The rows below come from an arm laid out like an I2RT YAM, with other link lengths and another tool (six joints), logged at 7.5 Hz.
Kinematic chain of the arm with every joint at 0, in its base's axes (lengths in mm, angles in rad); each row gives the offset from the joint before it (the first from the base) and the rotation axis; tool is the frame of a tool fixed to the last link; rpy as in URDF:
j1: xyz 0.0 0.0 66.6 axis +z
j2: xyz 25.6 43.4 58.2 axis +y
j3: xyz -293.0 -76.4 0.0 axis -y
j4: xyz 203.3 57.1 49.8 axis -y
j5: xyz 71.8 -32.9 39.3 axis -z
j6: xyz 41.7 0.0 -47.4 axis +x
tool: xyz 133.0 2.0 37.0 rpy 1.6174 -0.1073 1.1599
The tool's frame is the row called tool.
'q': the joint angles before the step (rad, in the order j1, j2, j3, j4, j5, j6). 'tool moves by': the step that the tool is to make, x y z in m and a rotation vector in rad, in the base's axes. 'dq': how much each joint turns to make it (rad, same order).
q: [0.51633, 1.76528, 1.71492, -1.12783, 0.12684, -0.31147]
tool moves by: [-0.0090, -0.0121, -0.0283, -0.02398, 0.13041, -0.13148]
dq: [-0.00364, 0.05376, 0.00005, -0.08898, -0.00071, 0.13598]
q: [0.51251, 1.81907, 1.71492, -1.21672, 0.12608, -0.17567]
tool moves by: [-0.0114, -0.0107, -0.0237, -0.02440, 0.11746, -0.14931]
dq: [0.00122, 0.05111, -0.00012, -0.08228, -0.00839, 0.15571]
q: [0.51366, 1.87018, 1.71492, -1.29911, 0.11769, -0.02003]
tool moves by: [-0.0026, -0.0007, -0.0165, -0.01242, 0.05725, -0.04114]
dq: [-0.00044, 0.04102, -0.00510, -0.01453, -0.01374, 0.04229]
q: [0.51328, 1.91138, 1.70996, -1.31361, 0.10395, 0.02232]
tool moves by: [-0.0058, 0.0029, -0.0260, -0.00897, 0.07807, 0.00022]
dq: [0.00022, 0.05188, -0.03258, 0.01200, -0.03052, 0.00060]
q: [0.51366, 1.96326, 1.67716, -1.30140, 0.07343, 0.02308]
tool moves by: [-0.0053, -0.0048, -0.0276, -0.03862, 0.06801, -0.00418]
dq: [-0.00414, 0.05359, -0.04255, 0.01793, 0.00038, 0.00007]
